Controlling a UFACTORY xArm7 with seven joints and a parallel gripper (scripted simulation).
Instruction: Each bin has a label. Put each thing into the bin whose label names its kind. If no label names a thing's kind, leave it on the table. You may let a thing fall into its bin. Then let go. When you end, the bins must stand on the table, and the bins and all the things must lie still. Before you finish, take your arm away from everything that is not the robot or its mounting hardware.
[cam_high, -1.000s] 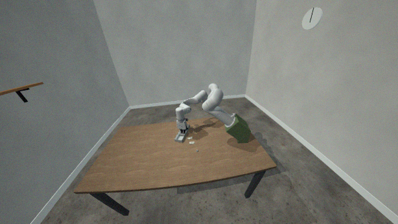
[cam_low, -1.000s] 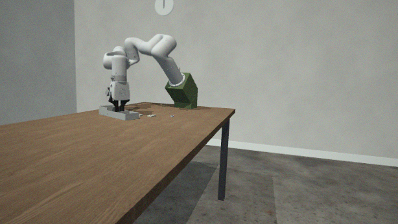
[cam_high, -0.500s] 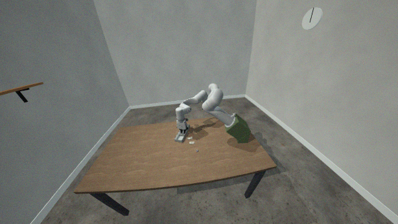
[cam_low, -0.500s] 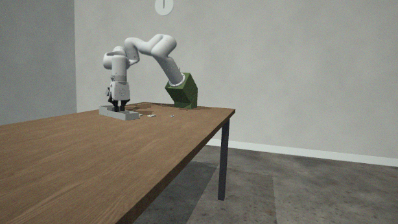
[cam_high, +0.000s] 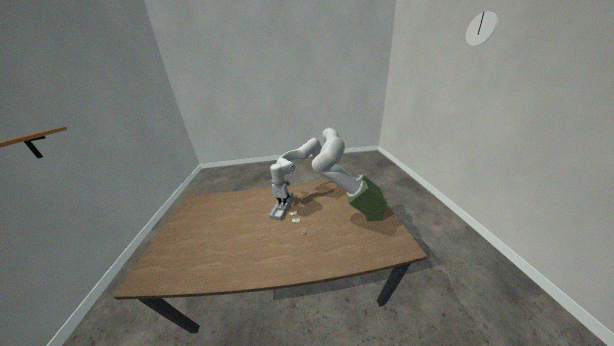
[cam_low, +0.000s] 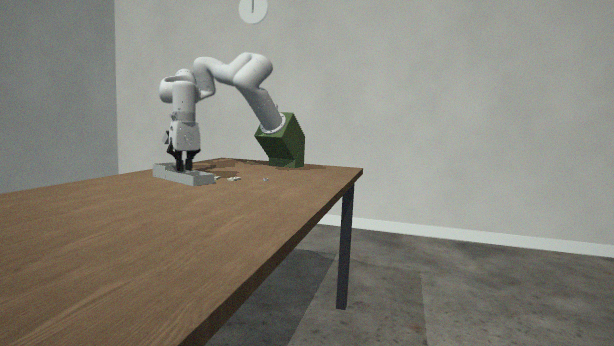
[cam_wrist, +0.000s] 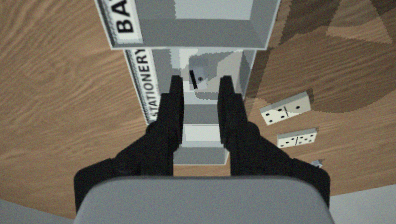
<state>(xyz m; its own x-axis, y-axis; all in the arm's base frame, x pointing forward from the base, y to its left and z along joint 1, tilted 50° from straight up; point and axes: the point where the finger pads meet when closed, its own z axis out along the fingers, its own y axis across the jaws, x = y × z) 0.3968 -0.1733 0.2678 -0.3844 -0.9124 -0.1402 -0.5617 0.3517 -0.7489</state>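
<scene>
My hand is 60 mm past the white ring-shaped part, 280 mm to the right of it and 50 mm above it. The rest, counted from my hand: white domino: 50 mm behind, 100 mm to the left, 50 mm below; then cream domino: 50 mm behind, 170 mm to the left, 50 mm below; then black cylindrical battery: 50 mm behind, 70 mm to the right, 40 mm below.
</scene>
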